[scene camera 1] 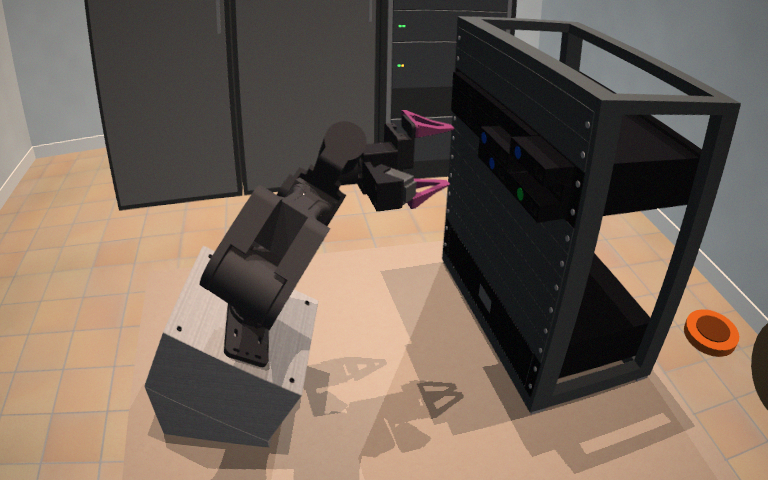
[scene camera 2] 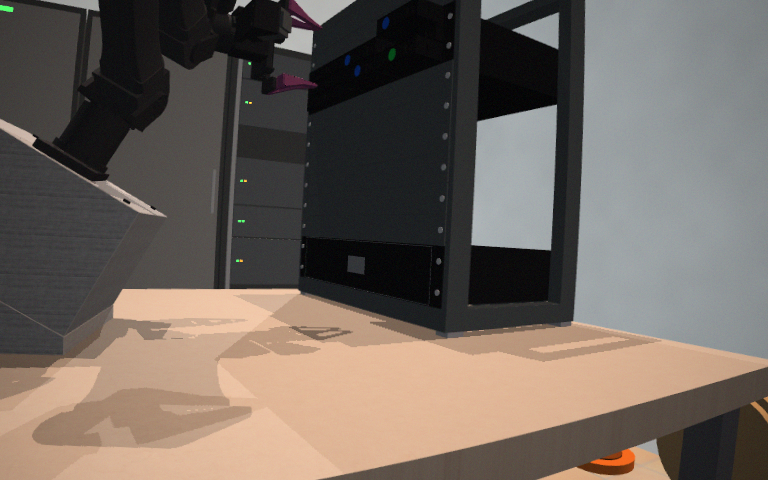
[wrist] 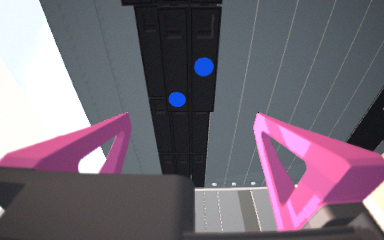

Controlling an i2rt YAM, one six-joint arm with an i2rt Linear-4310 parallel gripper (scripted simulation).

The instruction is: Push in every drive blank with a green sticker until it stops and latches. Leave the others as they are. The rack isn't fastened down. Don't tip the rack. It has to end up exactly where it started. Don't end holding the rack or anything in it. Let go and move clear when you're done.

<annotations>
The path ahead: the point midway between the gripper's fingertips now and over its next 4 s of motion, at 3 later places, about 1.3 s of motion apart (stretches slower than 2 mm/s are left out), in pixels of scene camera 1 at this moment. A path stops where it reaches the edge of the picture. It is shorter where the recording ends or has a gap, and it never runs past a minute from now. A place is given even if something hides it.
The gripper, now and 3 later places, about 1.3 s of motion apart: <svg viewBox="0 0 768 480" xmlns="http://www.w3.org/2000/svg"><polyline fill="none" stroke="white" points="450,155 454,156 475,166 489,181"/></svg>
</annotations>
